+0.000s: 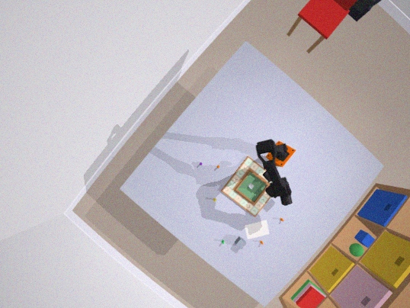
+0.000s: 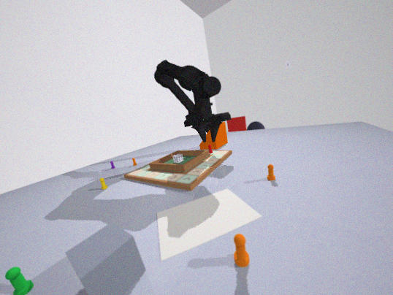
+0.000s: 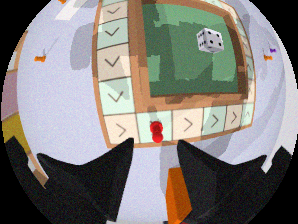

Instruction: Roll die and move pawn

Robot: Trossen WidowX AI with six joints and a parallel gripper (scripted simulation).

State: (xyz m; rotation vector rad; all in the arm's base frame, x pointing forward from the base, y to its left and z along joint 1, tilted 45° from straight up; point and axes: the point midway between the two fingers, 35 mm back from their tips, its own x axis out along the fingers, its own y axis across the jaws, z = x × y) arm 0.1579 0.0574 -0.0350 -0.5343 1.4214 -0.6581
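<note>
Right now the red pawn is 3 cm below my gripper tip. Round my gripper tip: white die: 11 cm ahead, 7 cm to the right, 3 cm below; then dice tray: 11 cm ahead, 6 cm to the right, 5 cm below; then white card: 30 cm ahead, 16 cm to the left, 6 cm below.
</note>
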